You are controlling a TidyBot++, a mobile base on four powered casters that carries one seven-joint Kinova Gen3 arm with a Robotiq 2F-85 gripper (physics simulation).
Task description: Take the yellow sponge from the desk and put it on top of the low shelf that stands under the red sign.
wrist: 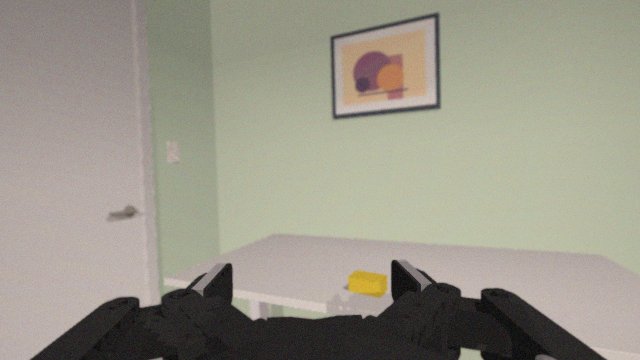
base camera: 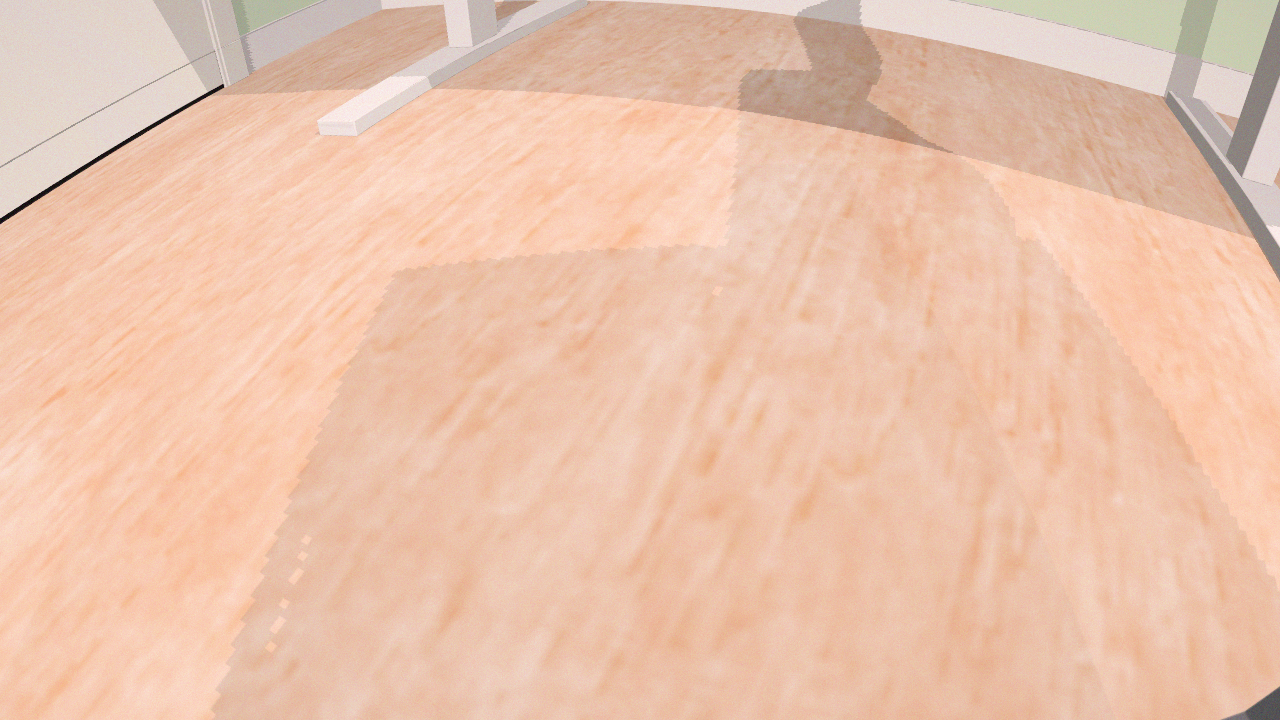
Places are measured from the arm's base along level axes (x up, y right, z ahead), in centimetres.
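Where they show: gripper, fingertip midpoint: [wrist: 312, 279].
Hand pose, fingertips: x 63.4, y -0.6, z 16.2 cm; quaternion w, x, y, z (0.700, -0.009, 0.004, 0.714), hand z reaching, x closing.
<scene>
Things, the pixels of their top centre, and the offset from my fingertips. "*": a spot on its surface instead. Level surfaces: height alone.
- yellow sponge, middle of its top: [wrist: 367, 275] dx -26.6, dy +18.2, dz +70.0 cm
- white desk, its level: dx -31.1 cm
- desk's right foot, surface spot: [base camera: 1226, 170] * dx -100.9, dy +85.1, dz +64.2 cm
- wooden floor, its level: dx -103.1 cm
The yellow sponge [wrist: 367, 284] lies on the white desk [wrist: 440, 260] near its front edge, in the lower middle of the wrist view. My gripper [wrist: 312, 279] is open, with its two black fingers spread wide. The sponge shows beyond the fingers, right of the middle and close beside the right finger in the picture, and apart from it. The desk's legs and feet [base camera: 384, 100] show at the top left and right of the base camera view. The low shelf and the red sign do not show in either view.
A white door [wrist: 65, 150] [base camera: 98, 80] stands to the left. A framed picture [wrist: 386, 66] hangs on the green wall [wrist: 525, 150] behind the desk. The desk's right foot [base camera: 1226, 170] lies on the wooden floor [base camera: 223, 313].
</scene>
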